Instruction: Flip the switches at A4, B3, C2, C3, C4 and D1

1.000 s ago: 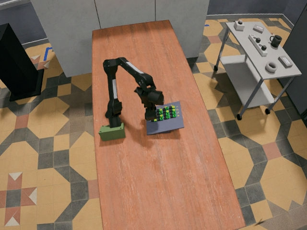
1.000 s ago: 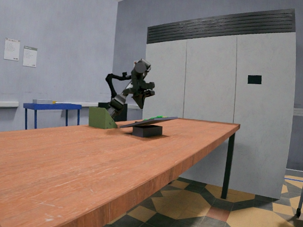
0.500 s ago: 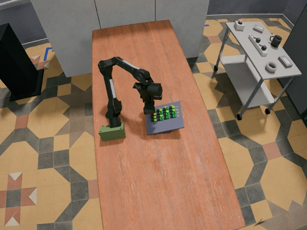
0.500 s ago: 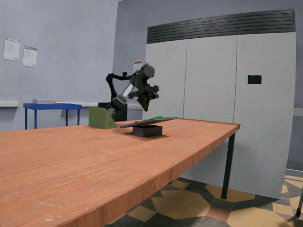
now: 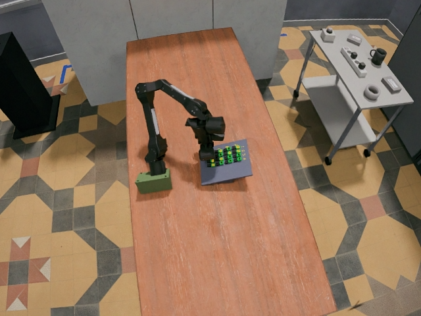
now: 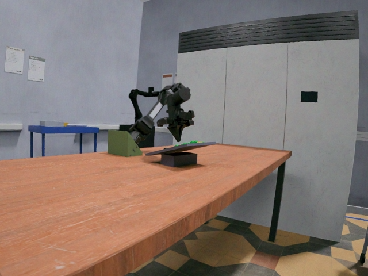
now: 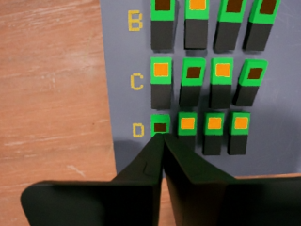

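My hand is 6 cm above the switch D1. Round my hand: switch C3 (4 cm ahead, 5 cm to the right, 5 cm below); then switch D2 (2 cm to the right, 6 cm below); then switch C2 (4 cm ahead, 3 cm to the right, 5 cm below).
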